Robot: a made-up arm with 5 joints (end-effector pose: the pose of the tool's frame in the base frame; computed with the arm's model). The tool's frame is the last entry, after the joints. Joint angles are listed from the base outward.
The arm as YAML. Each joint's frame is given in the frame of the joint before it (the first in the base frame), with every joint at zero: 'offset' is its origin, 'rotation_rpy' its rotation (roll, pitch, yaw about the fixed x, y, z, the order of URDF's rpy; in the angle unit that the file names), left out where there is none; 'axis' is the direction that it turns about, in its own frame. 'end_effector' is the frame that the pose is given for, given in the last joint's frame.
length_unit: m
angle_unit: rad
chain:
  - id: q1
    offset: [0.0, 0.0, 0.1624]
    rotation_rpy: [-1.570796, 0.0, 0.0]
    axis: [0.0, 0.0, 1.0]
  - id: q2
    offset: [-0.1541, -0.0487, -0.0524]
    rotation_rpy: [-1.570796, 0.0, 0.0]
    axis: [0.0, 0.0, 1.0]
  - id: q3
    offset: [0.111, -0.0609, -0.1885]
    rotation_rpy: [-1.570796, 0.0, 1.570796]
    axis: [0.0, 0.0, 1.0]
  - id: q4
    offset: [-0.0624, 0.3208, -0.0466]
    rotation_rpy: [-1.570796, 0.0, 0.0]
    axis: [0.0, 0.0, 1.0]
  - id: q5
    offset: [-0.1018, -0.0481, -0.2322]
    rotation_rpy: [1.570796, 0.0, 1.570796]
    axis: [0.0, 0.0, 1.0]
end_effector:
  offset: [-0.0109, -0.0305, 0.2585]
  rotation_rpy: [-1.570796, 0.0, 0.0]
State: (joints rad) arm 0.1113 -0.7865 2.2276 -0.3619 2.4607
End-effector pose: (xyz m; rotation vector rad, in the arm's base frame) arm -0.2035 0.1415 0.4203 0.3278 1.5687 -2.0056
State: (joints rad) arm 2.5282 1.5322 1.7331 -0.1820 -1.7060
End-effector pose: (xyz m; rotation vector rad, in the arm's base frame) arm 0.1519 -0.0992 -0.0942 1.6988 -0.2630 0.4836
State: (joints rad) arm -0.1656 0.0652 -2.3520 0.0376 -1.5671
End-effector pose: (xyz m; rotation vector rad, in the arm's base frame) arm -0.0808 0.0007 0.2485 1.5762 0.5553 1.8331
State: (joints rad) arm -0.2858 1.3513 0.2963 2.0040 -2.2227
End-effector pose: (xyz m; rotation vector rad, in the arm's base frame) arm -0.0219 -0.3371 0.4978 -0.7465 2.1534 0.2862
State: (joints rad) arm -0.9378 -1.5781 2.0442 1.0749 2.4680
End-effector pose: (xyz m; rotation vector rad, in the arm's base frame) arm -0.3663 0.2320 0.0282 0.6765 0.2675 -2.5827
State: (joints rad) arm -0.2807 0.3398 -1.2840 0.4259 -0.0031
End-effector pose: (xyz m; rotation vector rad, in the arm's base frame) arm -0.0457 -0.1317 0.3087 1.1858 -0.7229 0.2452
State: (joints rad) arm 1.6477 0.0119 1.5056 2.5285 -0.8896
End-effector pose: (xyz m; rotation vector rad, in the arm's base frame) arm 0.0847 0.0919 -0.0043 -0.1626 -0.9643 -1.6996
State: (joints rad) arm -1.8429 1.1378 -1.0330 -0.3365 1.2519
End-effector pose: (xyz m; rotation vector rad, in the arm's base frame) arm -0.1566 -0.1451 -0.0403 -1.7126 1.8340 1.2075
